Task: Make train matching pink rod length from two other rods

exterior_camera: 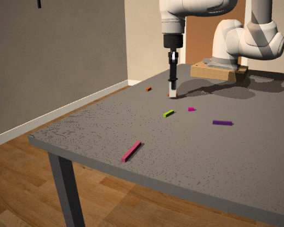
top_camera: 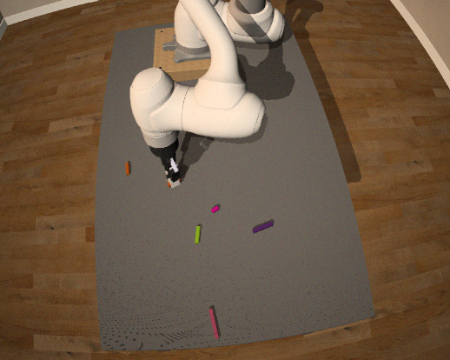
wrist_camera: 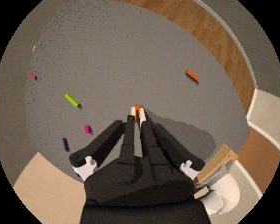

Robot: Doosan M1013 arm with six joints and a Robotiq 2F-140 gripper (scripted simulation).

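The lime rod lies 170 mm ahead of my hand, 50 mm to the left of it and 40 mm below it. From my hand the other things lie so: purple rod (170 mm ahead, 230 mm to the left, 40 mm below); then magenta rod (100 mm ahead, 110 mm to the left, 40 mm below); then grey rod (120 mm behind, 100 mm to the left, 40 mm below).
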